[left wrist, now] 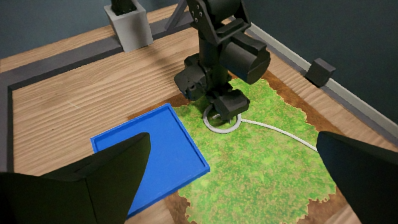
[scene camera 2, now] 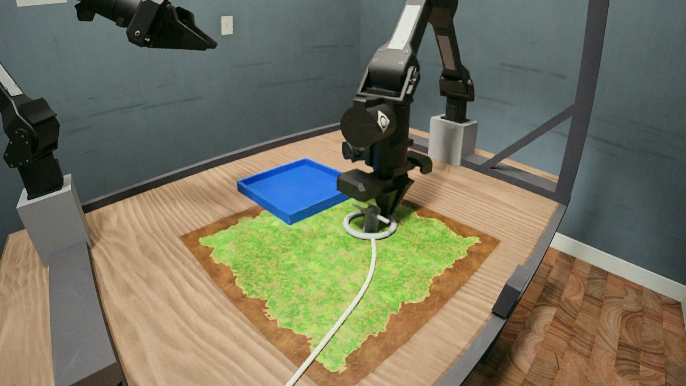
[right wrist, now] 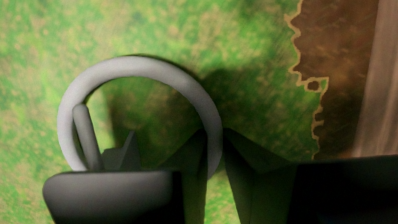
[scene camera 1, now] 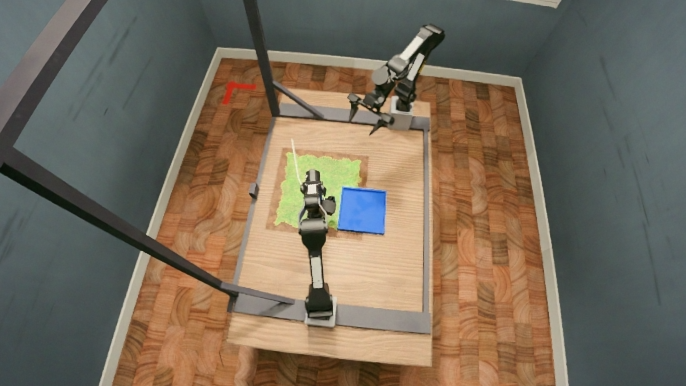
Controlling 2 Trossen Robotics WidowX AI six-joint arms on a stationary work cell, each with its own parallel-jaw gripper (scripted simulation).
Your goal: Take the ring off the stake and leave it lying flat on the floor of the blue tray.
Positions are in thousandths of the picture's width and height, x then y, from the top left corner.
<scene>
blue tray: left wrist 441, 721; scene camera 2 454, 483; scene camera 1 528, 545; not seen in the right wrist view (out of frame)
</scene>
